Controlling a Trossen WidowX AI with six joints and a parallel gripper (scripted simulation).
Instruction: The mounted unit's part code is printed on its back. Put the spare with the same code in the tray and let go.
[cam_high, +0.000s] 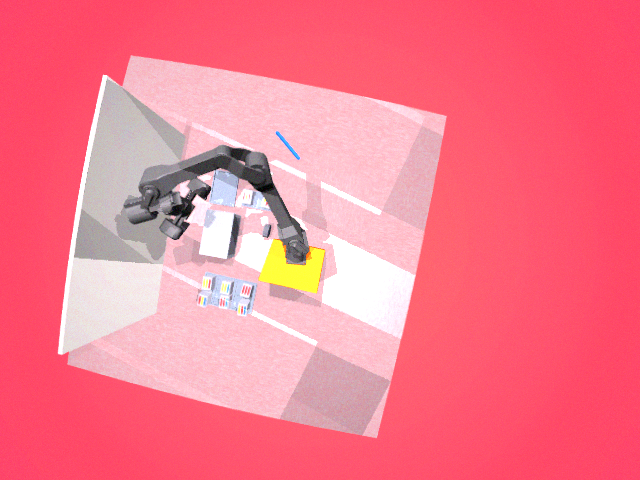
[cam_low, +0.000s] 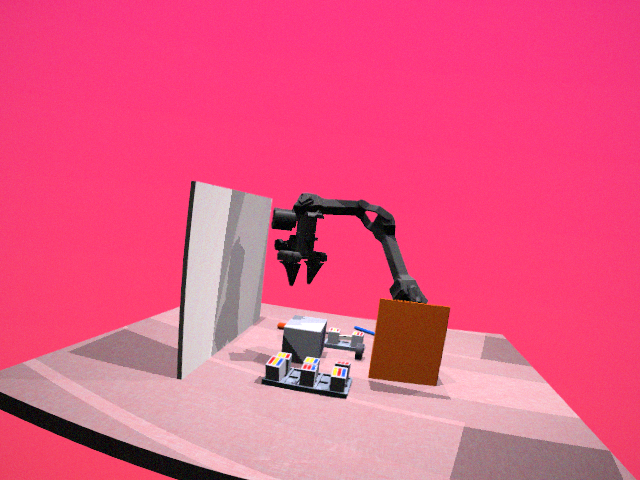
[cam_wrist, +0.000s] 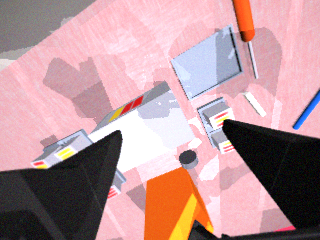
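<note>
Right now my gripper tip is 190 mm past the grey spare block, 70 mm to the left of it and 150 mm above it. The rest, counted from my gripper tip: grey-white box (40 mm behind, 70 mm to the left, 140 mm below); then pale blue tray (20 mm behind, 110 mm to the right, 190 mm below); then grey wall panel (190 mm ahead, 50 mm to the left, 30 mm above).
</note>
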